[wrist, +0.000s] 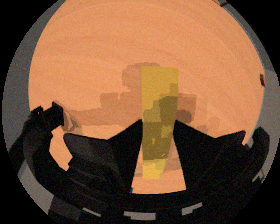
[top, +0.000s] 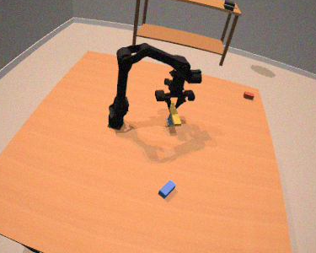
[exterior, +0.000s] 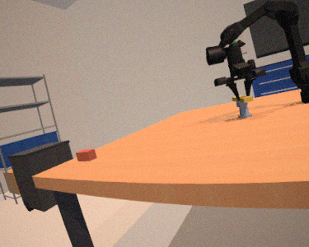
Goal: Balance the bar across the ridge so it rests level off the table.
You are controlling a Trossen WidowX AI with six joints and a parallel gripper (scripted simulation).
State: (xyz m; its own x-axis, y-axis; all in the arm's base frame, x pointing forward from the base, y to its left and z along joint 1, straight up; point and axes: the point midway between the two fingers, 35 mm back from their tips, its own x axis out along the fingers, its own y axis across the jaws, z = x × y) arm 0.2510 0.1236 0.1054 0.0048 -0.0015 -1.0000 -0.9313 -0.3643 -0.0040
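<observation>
Right now my gripper tip is 30 mm to the left of the yellow bar and 10 mm short of it. From my gripper tip the other things lie so: small red block 490 mm ahead, 380 mm to the left, 50 mm below; then blue block 410 mm to the right, 50 mm below, 50 mm ahead.
</observation>
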